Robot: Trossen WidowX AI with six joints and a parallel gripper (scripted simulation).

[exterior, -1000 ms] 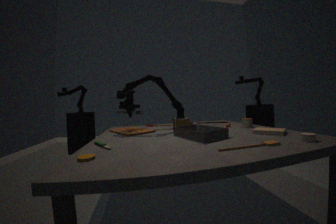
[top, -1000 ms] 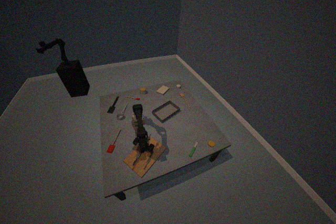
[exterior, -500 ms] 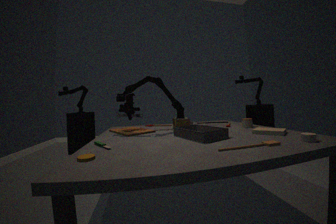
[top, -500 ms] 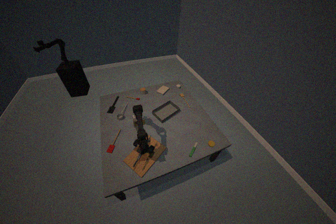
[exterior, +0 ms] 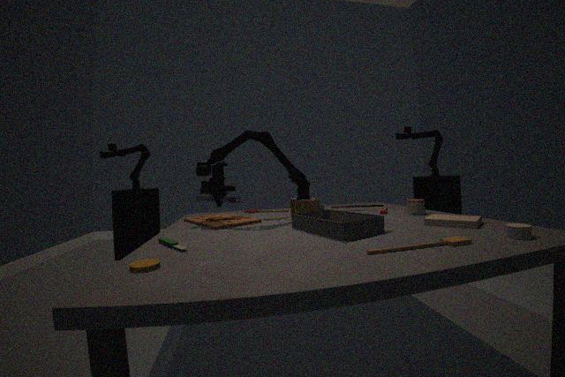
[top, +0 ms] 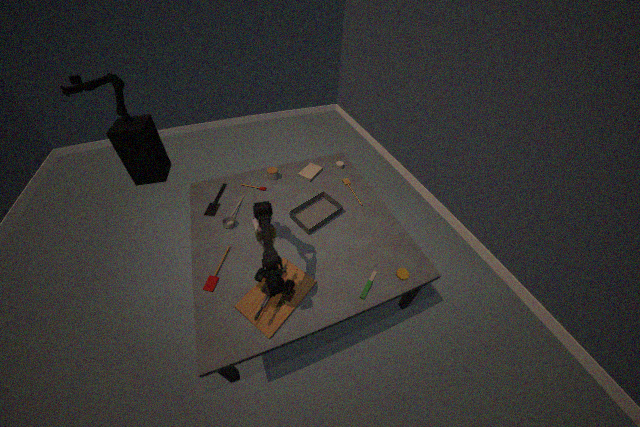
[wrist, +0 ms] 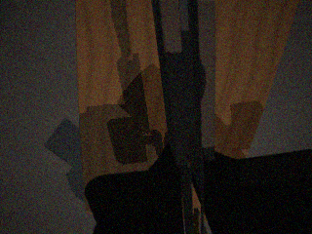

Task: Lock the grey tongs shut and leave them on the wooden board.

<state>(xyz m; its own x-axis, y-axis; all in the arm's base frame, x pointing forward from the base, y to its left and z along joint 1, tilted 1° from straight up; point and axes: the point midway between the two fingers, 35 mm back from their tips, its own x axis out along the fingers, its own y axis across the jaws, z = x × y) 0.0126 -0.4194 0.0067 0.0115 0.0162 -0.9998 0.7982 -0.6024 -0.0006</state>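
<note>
The wooden board lies 70 mm below my gripper tip. Also, from my gripper tip: roasting tin: 490 mm to the left, 330 mm ahead, 40 mm below; then green-handled tool: 490 mm ahead, 70 mm below, 50 mm to the right; then red spatula: 300 mm behind, 200 mm to the left, 70 mm below.
</note>
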